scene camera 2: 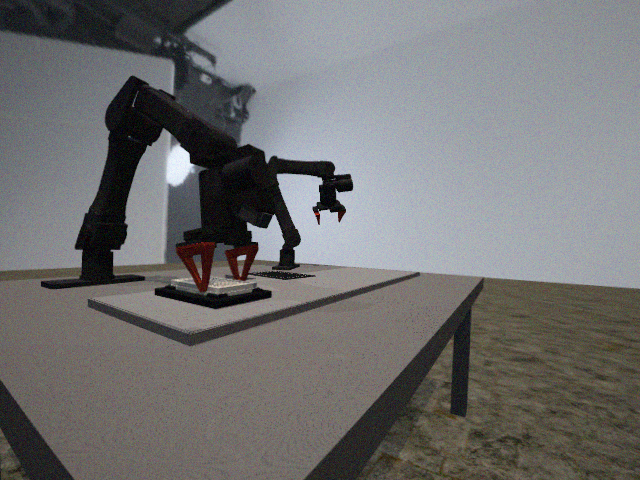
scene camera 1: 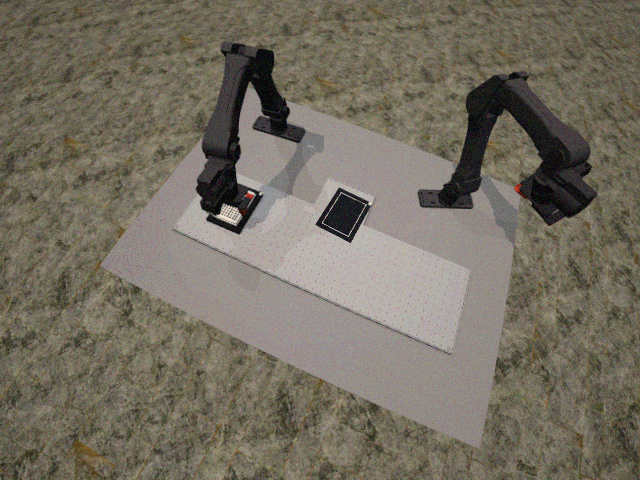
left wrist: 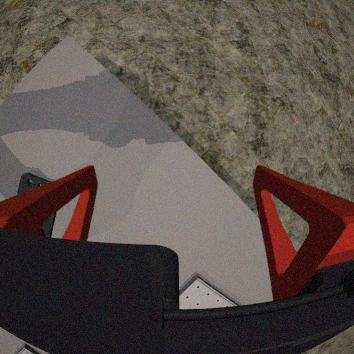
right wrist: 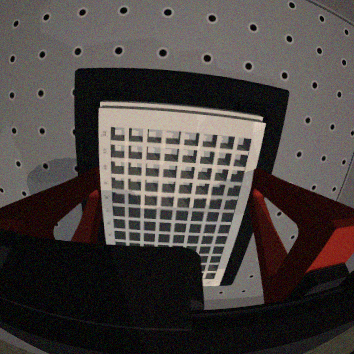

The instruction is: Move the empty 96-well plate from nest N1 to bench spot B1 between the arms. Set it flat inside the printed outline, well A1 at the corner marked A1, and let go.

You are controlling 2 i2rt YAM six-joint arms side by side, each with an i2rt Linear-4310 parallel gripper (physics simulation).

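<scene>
The white 96-well plate lies flat in the black nest N1. Small marks run along its left edge in the right wrist view; the near end is partly hidden by the gripper body. My right gripper points down over the plate, its red fingertips against the two long sides, shut on it. Bench spot B1 is a black pad with a white outline; its A1 mark is unreadable. My left gripper is open and empty, high up at the picture's right.
A perforated light board bears the nest and lies on the grey table. B1 lies between the two arm bases. The left gripper hangs near the table's right edge.
</scene>
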